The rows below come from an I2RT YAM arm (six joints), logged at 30 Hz.
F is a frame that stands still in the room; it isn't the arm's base.
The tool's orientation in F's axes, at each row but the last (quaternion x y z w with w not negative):
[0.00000 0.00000 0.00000 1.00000]
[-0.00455 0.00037 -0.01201 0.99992]
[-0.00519 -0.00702 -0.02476 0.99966]
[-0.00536 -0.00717 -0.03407 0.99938]
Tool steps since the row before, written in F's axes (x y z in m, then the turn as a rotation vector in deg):
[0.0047 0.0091 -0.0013 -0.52 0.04 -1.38]
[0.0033 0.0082 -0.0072 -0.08 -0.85 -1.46]
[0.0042 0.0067 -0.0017 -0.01 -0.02 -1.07]
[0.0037 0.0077 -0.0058 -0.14 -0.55 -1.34]
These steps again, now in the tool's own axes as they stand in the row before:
[0.0047 0.0091 -0.0013 -0.52 0.04 -1.38]
[0.0031 0.0083 -0.0071 -0.06 -0.84 -1.47]
[0.0038 0.0069 -0.0017 -0.02 -0.01 -1.07]
[0.0031 0.0080 -0.0058 -0.12 -0.54 -1.34]

